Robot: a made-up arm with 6 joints.
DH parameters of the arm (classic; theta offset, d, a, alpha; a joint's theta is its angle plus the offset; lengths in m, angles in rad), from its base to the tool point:
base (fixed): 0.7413 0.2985 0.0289 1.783
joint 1: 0 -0.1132 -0.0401 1.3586
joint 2: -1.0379 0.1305 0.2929 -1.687
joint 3: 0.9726 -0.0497 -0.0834 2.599
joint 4: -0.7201 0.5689 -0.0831 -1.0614
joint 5: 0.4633 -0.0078 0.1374 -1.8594
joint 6: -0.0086 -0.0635 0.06 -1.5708
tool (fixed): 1.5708 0.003 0 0
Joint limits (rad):
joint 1: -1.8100..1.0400
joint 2: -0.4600..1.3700
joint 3: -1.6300..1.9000
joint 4: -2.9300..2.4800
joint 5: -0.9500..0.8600
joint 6: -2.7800..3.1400
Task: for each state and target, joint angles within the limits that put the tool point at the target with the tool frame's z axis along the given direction. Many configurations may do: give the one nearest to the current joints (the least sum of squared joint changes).
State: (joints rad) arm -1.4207 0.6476 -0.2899 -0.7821 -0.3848 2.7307
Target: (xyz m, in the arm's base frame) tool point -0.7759 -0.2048 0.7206 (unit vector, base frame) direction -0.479 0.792 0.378
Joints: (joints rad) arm -1.2542 -0.4511 -0.3027 -0.7650 -0.4340 3.1400
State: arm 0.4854 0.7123 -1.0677 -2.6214 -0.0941 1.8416
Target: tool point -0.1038 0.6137 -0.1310 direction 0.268 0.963 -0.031
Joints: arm 0.2025 1.1057 -0.8322 -2.6914 0.3041 1.8581
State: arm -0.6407 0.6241 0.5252 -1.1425 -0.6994 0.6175
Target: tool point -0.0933 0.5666 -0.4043 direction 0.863 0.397 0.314
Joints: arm -0.7459 1.3700 0.7193 -2.0146 -0.3447 1.2639
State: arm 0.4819 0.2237 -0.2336 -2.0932 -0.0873 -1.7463
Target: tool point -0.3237 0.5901 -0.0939 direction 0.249 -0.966 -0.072
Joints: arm 0.5166 0.5061 -0.7551 -2.3937 0.2894 -1.0709
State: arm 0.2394 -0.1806 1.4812 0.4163 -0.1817 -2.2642
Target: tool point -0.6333 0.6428 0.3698 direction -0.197 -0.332 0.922
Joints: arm 0.5096 0.2925 1.8599 0.9508 -0.5317 -2.6419
